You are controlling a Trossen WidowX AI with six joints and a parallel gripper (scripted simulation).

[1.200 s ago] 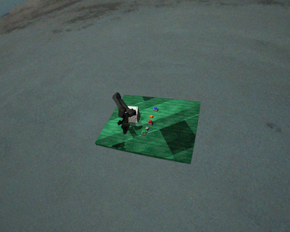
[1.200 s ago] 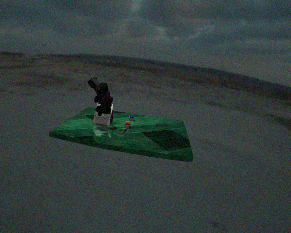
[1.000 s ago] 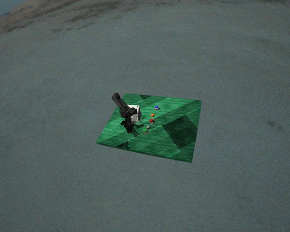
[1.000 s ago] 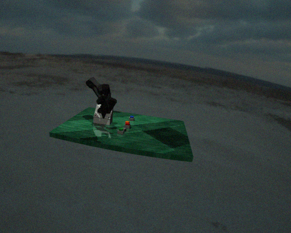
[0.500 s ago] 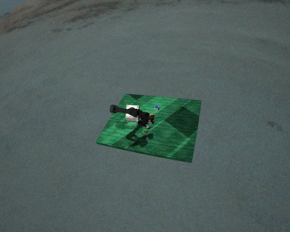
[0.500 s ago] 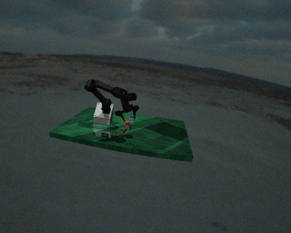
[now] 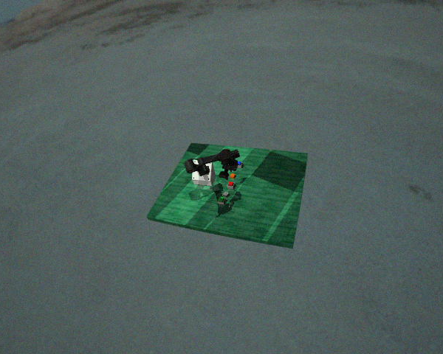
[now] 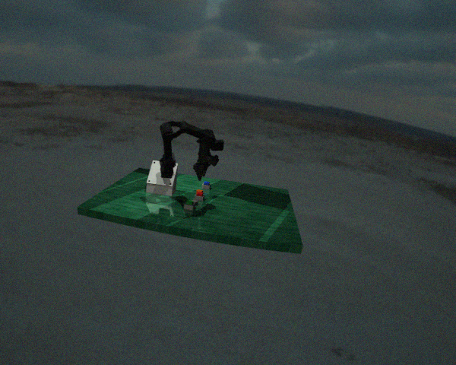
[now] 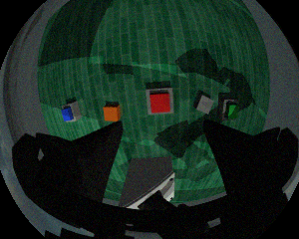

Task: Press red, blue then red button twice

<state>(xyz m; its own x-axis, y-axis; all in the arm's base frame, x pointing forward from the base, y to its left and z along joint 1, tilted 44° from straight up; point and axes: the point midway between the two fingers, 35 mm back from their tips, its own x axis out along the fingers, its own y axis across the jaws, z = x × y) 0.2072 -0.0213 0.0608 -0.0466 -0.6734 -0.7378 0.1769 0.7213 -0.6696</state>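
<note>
Now: gripper tip 9 cm above the red button. Also, from my gripper tip: grey block (11 cm below, 9 cm to the right, 2 cm behind); then green button (15 cm to the right, 9 cm below, 4 cm behind); then blue button (24 cm to the left, 9 cm below, 2 cm ahead).
</note>
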